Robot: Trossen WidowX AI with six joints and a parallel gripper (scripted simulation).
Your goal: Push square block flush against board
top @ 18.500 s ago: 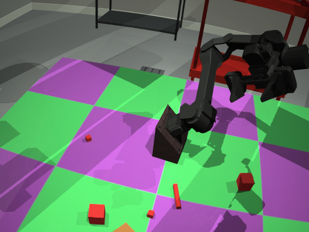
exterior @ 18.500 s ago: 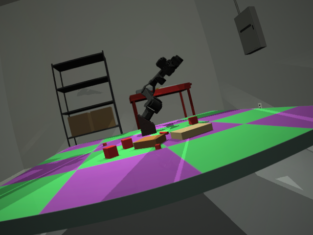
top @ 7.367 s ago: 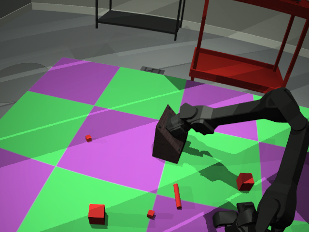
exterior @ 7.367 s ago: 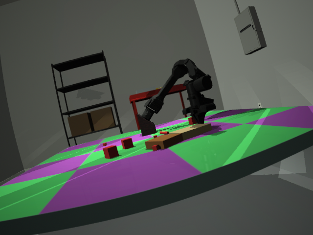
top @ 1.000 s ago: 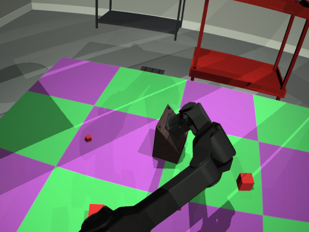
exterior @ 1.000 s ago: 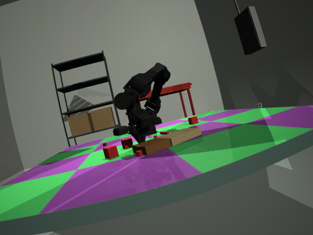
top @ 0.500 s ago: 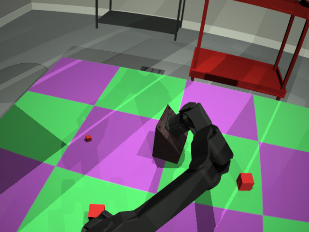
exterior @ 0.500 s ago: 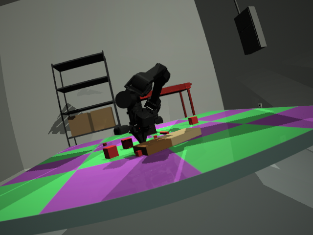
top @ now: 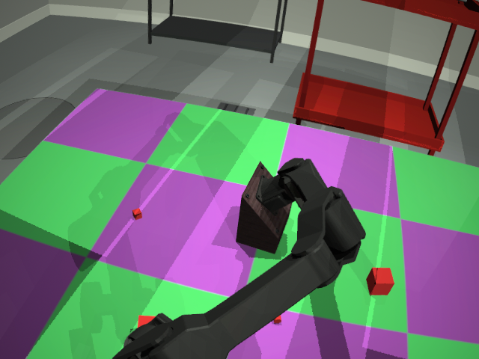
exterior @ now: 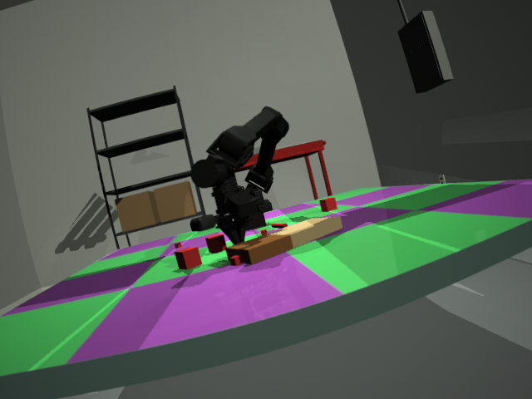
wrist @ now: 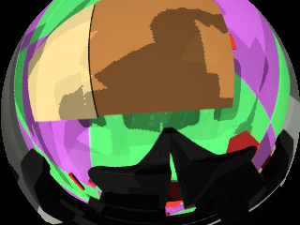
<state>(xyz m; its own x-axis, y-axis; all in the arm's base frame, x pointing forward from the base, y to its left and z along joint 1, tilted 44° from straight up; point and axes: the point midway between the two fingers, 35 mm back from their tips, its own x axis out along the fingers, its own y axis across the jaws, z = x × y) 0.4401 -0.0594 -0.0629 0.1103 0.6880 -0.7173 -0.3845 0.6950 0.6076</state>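
Now: gripper tip 15 cm to the right of the board, 2 cm short of it and 1 cm below it. Also, from my gripper tip: red rod 24 cm behind, 14 cm to the left; then square block 7 cm ahead, 3 cm to the left, 1 cm above.
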